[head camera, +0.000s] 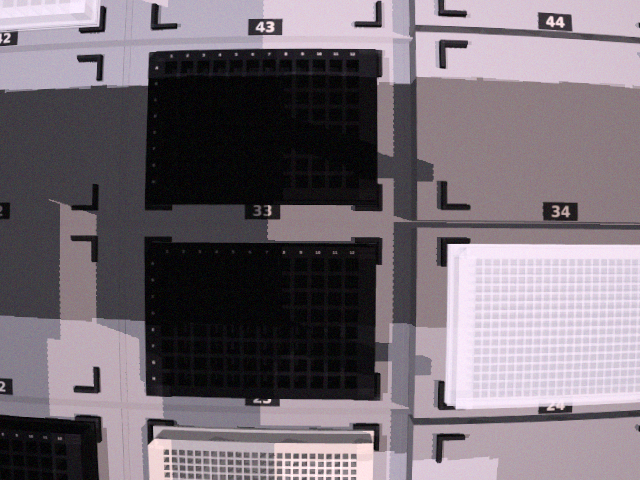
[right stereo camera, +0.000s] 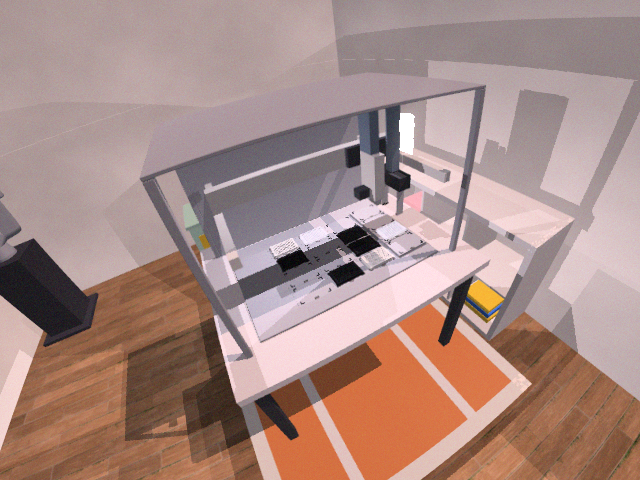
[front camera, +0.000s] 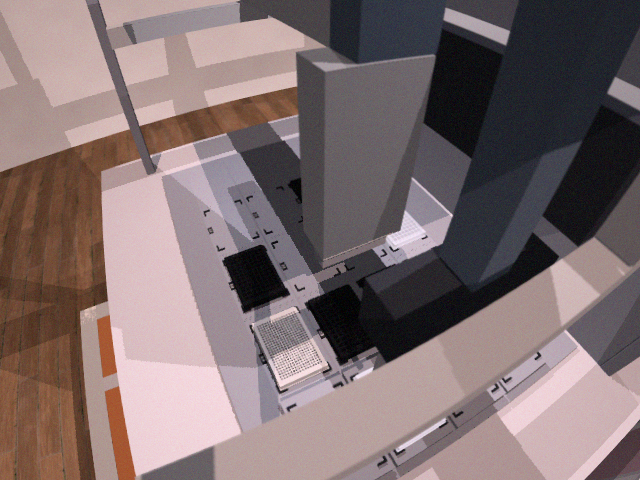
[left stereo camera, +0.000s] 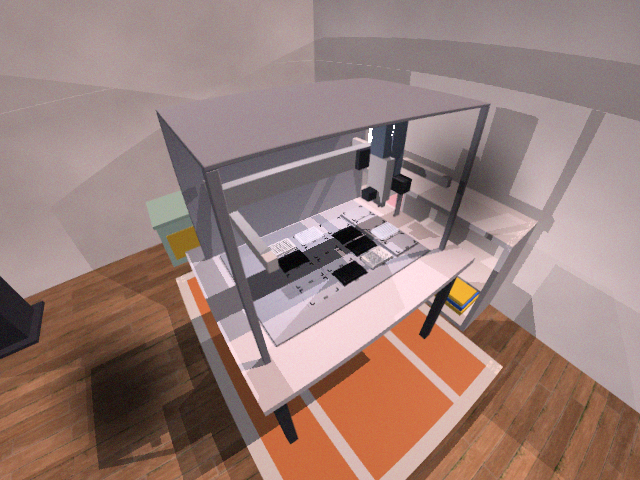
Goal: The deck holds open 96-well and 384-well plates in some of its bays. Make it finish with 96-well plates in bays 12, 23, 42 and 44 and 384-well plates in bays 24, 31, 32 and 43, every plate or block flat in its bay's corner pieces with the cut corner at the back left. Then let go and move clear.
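Frame: origin at the robot's base, x back, y right, z up, level; metres.
Seen in the pictures: gripper, fingertip midpoint: [right stereo camera: 391, 209] [left stereo camera: 388, 210]; robot's base, link origin: [right stereo camera: 302, 303] [front camera: 205, 212] [left stereo camera: 312, 304].
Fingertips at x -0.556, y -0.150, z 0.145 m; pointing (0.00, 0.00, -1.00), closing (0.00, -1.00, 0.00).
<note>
Offsets run from my fingertips to a thing's top centre. "*": to the spot under its first point.
A white 384-well plate @[dx +0.000, dy +0.000, dz -0.116 m] [head camera: 547, 325] [left stereo camera: 385, 230] lies in bay 24, bevelled corner at the back left. Black 96-well plates lie in bay 33 @[* dx +0.163, dy -0.105, dz -0.136 m] [head camera: 263, 129] [left stereo camera: 346, 235] and bay 23 @[* dx +0.162, dy -0.001, dz -0.134 m] [head camera: 263, 320] [front camera: 341, 322]. A cream 384-well plate @[dx +0.164, dy +0.107, dz -0.131 m] [front camera: 289, 348] [head camera: 258, 465] lies in bay 13, a black plate @[dx +0.328, dy +0.107, dz -0.131 m] [front camera: 255, 276] [head camera: 46, 449] in bay 12. Bay 42 has a white plate @[dx +0.328, dy -0.214, dz -0.131 m] [front camera: 405, 229] [head camera: 46, 12]. Bay 41 has a cream plate @[dx +0.492, dy -0.214, dz -0.131 m] [left stereo camera: 282, 248], bay 31 a black plate @[dx +0.492, dy -0.107, dz -0.131 m] [left stereo camera: 293, 261]. My gripper [left stereo camera: 397, 212] [right stereo camera: 399, 210] hangs raised at the right, no plate beneath its visible jaw; its jaw spacing is hidden.
The grey pipetting stage [front camera: 361, 155] [left stereo camera: 379, 180] hangs beside the gripper and blocks part of the front view. A beam [front camera: 439, 356] crosses low in that view. Frame posts @[* dx -0.147, dy +0.258, dz +0.256 m] [left stereo camera: 465, 175] [right stereo camera: 467, 170] stand at the table's edges. A shelf unit [right stereo camera: 537, 279] stands at the right.
</note>
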